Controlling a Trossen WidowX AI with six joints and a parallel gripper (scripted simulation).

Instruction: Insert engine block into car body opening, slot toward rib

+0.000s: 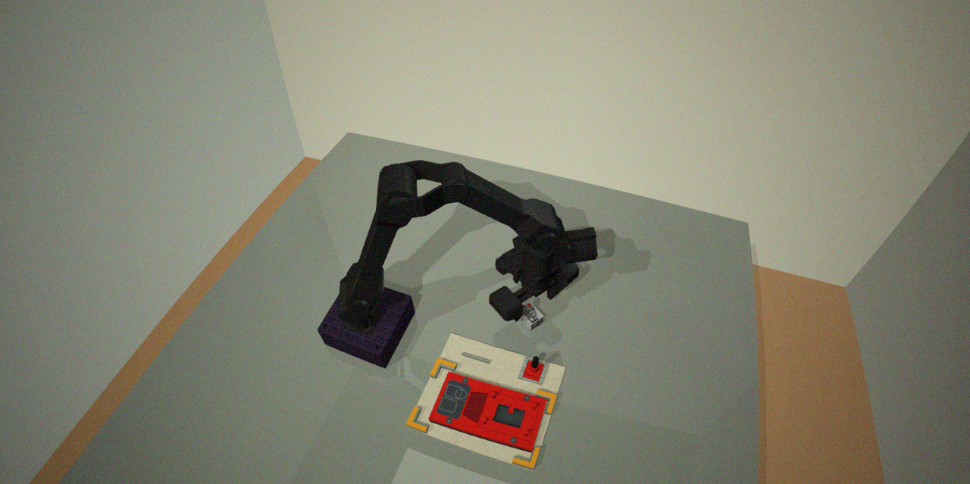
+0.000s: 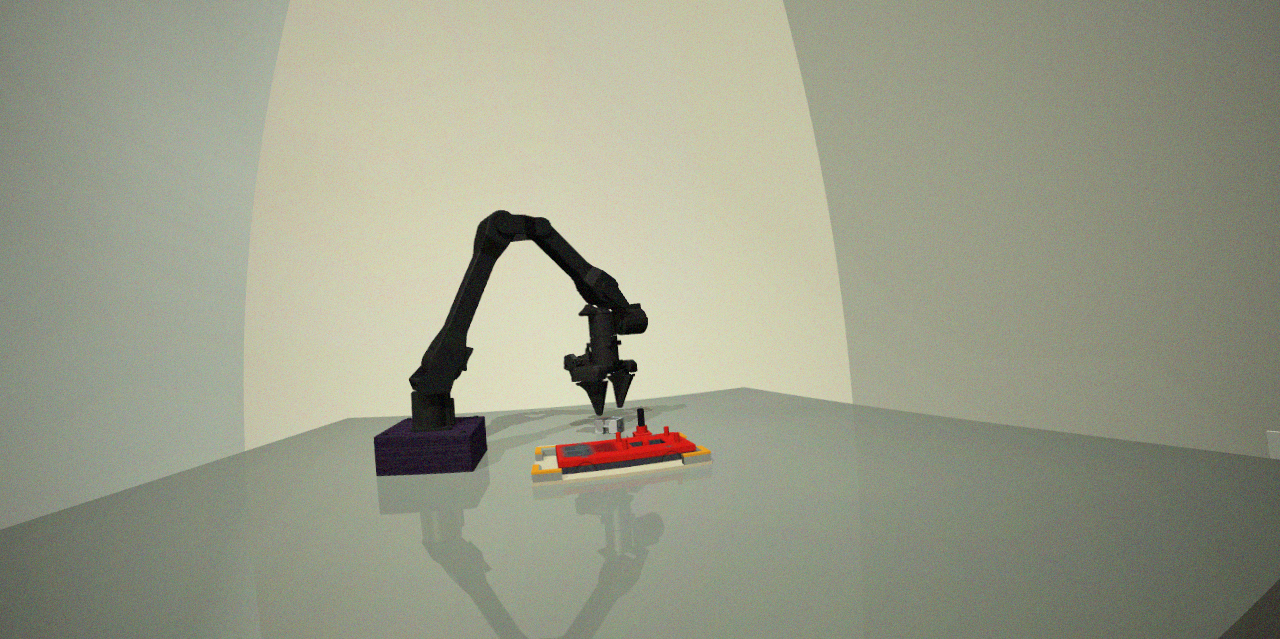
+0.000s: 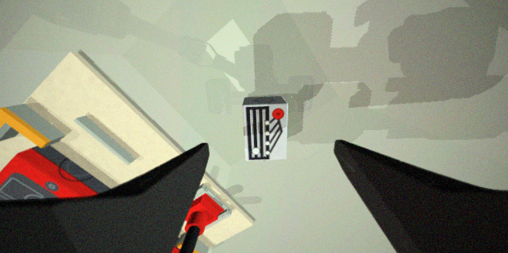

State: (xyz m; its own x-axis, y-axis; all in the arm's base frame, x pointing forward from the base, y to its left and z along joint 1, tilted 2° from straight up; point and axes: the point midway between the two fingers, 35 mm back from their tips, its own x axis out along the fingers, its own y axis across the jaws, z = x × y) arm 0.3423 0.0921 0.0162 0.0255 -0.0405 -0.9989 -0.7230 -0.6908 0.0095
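Now: gripper tip 10 mm past the engine block and 30 mm above it. Also, from my gripper tip: black upright peg (20 mm ahead, 130 mm to the right, 10 mm below).
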